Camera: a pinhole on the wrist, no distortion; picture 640 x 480 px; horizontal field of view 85.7 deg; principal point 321.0 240.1 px. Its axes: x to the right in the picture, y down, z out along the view. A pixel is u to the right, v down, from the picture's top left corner.
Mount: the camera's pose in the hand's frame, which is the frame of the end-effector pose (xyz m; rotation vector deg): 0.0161 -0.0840 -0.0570 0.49 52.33 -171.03
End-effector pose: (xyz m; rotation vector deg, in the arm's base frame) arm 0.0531 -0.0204 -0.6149 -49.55 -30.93 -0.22
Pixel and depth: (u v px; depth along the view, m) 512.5 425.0 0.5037
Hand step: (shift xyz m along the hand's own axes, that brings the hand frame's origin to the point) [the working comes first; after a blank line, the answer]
In the camera's frame: 0.2796 0.2700 0.5037

-0.2576 -0.5944 0.2063
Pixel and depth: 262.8 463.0 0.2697
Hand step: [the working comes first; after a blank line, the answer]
In the camera's frame: -0.0455 0.1743 0.2697

0.0654 -0.3785 0.0695
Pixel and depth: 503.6 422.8 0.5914
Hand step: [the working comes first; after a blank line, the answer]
In the camera's frame: 0.3130 0.3132 0.5914

-0.2901 -0.6799 0.2545
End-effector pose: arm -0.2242 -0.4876 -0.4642 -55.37 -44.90 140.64
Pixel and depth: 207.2 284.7 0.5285
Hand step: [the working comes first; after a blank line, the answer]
In the camera's frame: -0.1743 0.0683 0.5285

0.1921 -0.4333 0.3447
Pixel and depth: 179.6 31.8 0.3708
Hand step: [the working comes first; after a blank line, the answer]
In the camera's frame: -0.1520 -0.2239 0.3708

0.1636 -0.1033 0.3773
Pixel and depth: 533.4 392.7 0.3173
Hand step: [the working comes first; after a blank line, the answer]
In the camera's frame: 0.1954 0.1404 0.3173

-0.1761 -0.3813 0.1253
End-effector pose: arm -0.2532 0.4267 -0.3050 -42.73 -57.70 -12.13
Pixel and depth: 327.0 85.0 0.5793
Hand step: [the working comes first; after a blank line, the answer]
In the camera's frame: 0.0101 -0.2605 0.5793

0.0010 -0.1925 0.5687
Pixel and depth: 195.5 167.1 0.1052
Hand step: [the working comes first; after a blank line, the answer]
In the camera's frame: -0.0383 -0.0223 0.1052

0.0540 -0.1237 0.0431
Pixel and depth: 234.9 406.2 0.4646
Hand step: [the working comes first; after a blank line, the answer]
In the camera's frame: -0.1160 0.2237 0.4646

0.1369 -0.5273 0.2042
